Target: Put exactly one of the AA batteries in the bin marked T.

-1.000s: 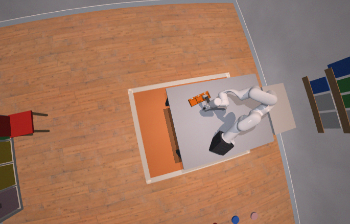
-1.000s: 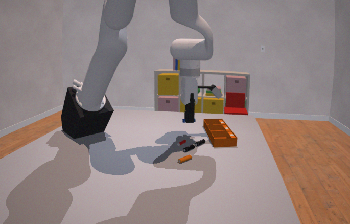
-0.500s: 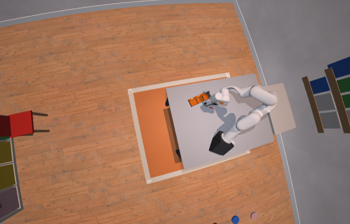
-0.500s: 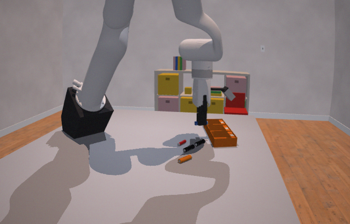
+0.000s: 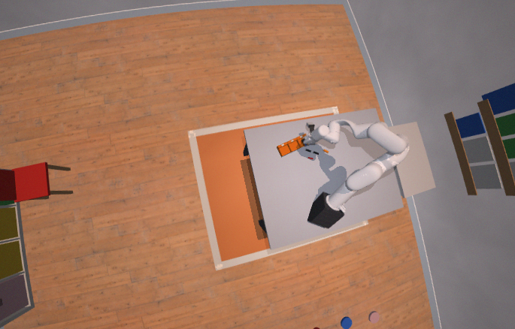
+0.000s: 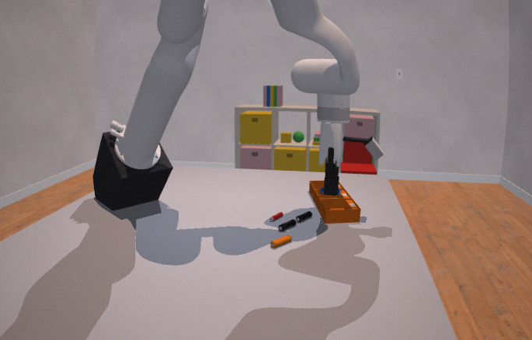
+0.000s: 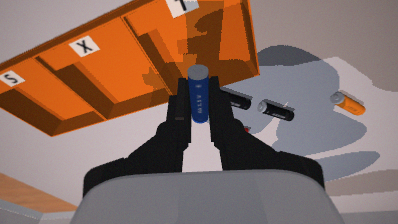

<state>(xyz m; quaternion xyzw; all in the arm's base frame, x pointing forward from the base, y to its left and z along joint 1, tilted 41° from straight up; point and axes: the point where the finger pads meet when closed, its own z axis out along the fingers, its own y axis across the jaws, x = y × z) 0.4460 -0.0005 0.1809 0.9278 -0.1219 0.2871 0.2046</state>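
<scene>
Right now the black battery is 7 cm below my hand, 7 cm behind it and 1 cm to the right of it. The rest, counted from my hand: orange bin tray 7 cm to the left, 6 cm below, 3 cm ahead; then blue AA battery 2 cm below; then small red battery 13 cm behind, 7 cm below.
</scene>
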